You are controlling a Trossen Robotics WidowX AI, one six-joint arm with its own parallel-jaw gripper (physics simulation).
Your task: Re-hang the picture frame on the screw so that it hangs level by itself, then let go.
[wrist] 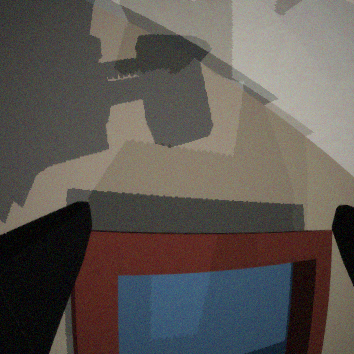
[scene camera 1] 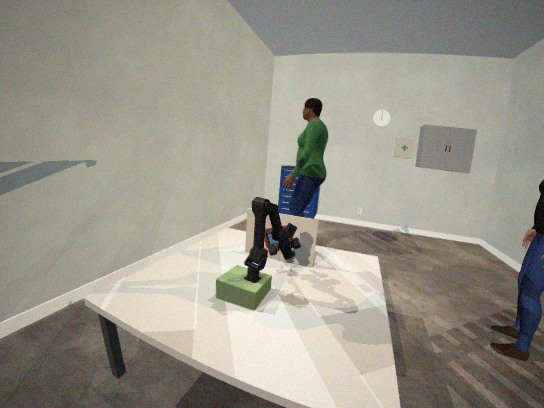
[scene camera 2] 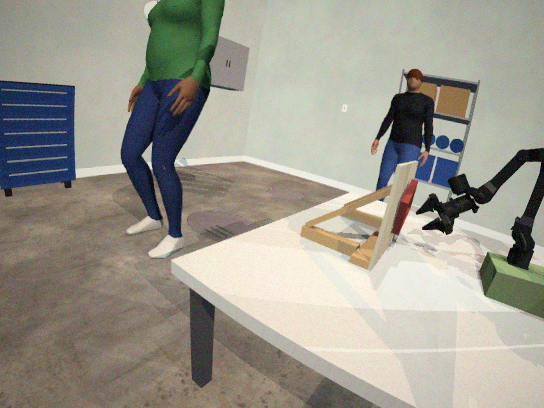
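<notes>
The picture frame (scene camera 1: 268,240) (scene camera 2: 405,207) (wrist: 165,251) has a red border around a blue picture. It is against the front of an upright pale board (scene camera 1: 254,225) (scene camera 2: 394,205) (wrist: 195,172). In the wrist view its top bar runs nearly level across the lower part, and its lower part is cut off. My gripper (scene camera 1: 281,250) (scene camera 2: 421,221) (wrist: 218,217) is open and empty. It is in front of the frame, with a gap in scene camera 2; in the wrist view the fingers appear either side of the frame's upper part. The screw cannot be made out.
A wooden brace (scene camera 2: 330,239) supports the board from behind on the white table (scene camera 1: 225,345) (scene camera 2: 310,300). The arm stands on a green block (scene camera 1: 240,291) (scene camera 2: 512,290). A person in green (scene camera 1: 312,145) (scene camera 2: 175,45) stands beyond the table, and another in black (scene camera 2: 411,120) is farther back.
</notes>
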